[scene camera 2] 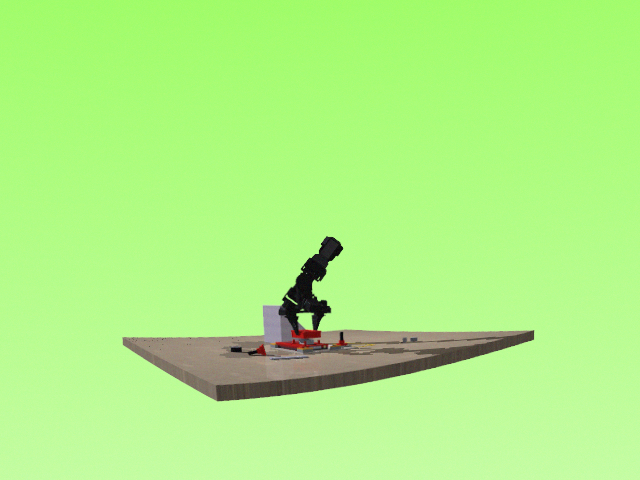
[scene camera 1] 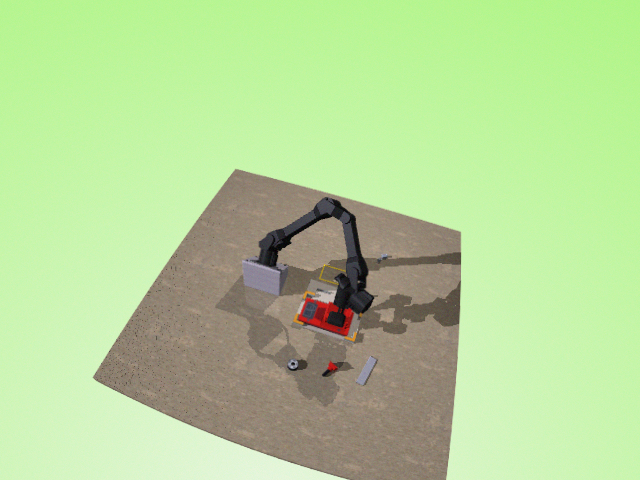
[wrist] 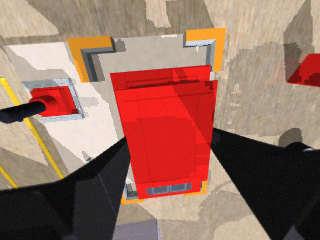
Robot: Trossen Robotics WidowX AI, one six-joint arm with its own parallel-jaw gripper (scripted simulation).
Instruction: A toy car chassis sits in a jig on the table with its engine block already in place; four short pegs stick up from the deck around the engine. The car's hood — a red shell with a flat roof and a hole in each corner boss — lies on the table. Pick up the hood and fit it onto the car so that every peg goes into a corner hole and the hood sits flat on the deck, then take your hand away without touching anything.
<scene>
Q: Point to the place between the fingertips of my gripper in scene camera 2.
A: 306, 334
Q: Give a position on a red hood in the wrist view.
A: At 168, 126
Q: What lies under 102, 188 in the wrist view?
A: My gripper.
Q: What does my gripper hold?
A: A red hood.
</scene>
